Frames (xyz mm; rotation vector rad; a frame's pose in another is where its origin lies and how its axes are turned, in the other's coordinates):
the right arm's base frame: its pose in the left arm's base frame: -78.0 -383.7 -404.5 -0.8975 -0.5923 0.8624
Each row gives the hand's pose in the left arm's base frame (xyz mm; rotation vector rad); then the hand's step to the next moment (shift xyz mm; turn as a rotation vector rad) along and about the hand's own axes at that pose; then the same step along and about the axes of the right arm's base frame.
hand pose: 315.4 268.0 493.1 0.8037 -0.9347 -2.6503
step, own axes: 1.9 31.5 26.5 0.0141 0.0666 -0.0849
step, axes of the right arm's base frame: -14.7 -28.9 25.4 -0.0660 -0.0326 -0.0801
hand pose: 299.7 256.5 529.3 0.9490 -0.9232 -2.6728
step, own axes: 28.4 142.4 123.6 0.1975 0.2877 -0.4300
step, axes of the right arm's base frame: -94.6 -104.9 128.1 -0.3972 -0.0471 -0.3830
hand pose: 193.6 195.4 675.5 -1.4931 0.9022 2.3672
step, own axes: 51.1 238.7 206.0 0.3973 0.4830 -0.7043
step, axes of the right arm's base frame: -208.0 -7.8 242.3 -0.6945 -0.0174 -0.6361
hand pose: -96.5 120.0 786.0 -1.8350 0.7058 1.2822
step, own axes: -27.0 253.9 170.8 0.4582 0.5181 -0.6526
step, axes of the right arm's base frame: -162.2 183.7 185.2 -0.6998 0.0696 -0.6401
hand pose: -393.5 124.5 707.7 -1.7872 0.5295 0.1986
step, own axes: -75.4 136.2 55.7 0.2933 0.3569 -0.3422
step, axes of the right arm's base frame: -36.0 151.2 56.3 -0.3964 0.1049 -0.4030
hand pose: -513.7 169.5 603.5 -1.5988 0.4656 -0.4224
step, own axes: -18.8 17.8 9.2 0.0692 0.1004 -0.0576
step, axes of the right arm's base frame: 6.0 26.0 6.6 -0.0735 0.0419 -0.1050
